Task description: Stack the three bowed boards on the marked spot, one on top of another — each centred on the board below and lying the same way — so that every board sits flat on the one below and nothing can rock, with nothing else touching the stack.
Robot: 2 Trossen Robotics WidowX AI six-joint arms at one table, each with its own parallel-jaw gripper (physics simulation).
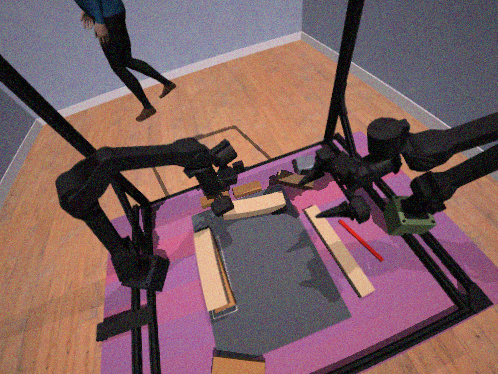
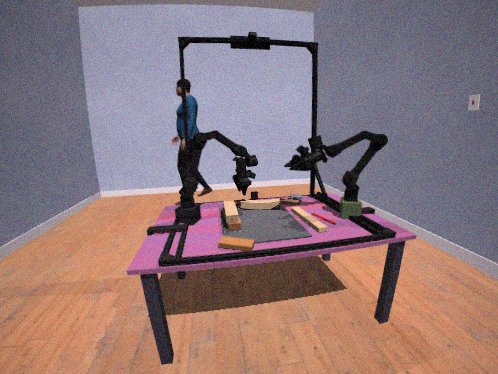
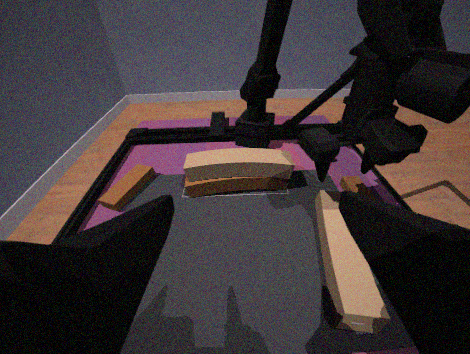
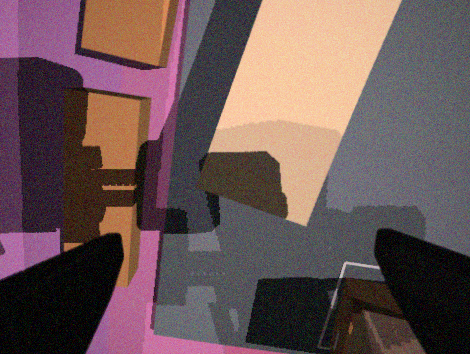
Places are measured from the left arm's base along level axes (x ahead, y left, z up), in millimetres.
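Pixels of known places: left gripper, fingertip midpoint: (image 1: 306, 200) (image 2: 286, 167) (image 3: 256, 201); right gripper, fingertip midpoint: (image 2: 241, 193) (image 3: 342, 176) (image 4: 249, 243); left arm's base, origin of the base link: (image 1: 414, 209) (image 2: 350, 200); right arm's base, origin of the base link: (image 1: 139, 269) (image 2: 187, 206) (image 3: 255, 117).
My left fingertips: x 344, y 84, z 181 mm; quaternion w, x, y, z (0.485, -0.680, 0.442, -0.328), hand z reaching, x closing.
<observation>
For each thing: its top centre in the pictures, then the offset to it from my left fingertips. Level surfaces: height alone.
- brown bowed board, middle of its top: (image 3: 235, 170) (image 1: 212, 269) (image 2: 230, 212) dx +270, dy +132, dz -219 mm
- red stick, middle of its top: (image 1: 360, 239) dx -198, dy -13, dz -268 mm
- dark mat, its level: dz -268 mm
- block, middle of its top: (image 3: 126, 180) (image 1: 237, 372) (image 2: 236, 240) dx +158, dy +374, dz -242 mm
- wooden piece, middle of its top: (image 1: 295, 178) (image 2: 288, 200) dx +15, dy -249, dz -251 mm
A pale bowed board (image 1: 210, 270) (image 2: 231, 210) (image 3: 237, 157) lies on a brown bowed board (image 1: 231, 303) (image 2: 233, 225) (image 3: 230, 186), lengthwise along it, inside the white outline (image 3: 240, 194) (image 4: 362, 264) at the mat's left edge. Their exact centring is unclear. Another pale bowed board (image 1: 257, 204) (image 2: 260, 204) (image 3: 350, 265) (image 4: 290, 75) lies across the back of the mat. My right gripper (image 1: 223, 200) (image 2: 243, 192) (image 3: 342, 176) (image 4: 249, 243) is open and empty above that board's left end. My left gripper (image 1: 309, 200) (image 2: 292, 166) (image 3: 256, 201) is open and empty, raised at the back right.
A long pale board (image 1: 340, 250) (image 2: 310, 220) and a red stick (image 1: 361, 240) lie right of the dark mat (image 1: 280, 310). Orange-brown blocks (image 1: 247, 189) (image 4: 117, 125) lie behind the mat, another block (image 2: 236, 243) (image 3: 127, 187) at its front left. A wooden piece (image 1: 297, 181) lies back right.
</observation>
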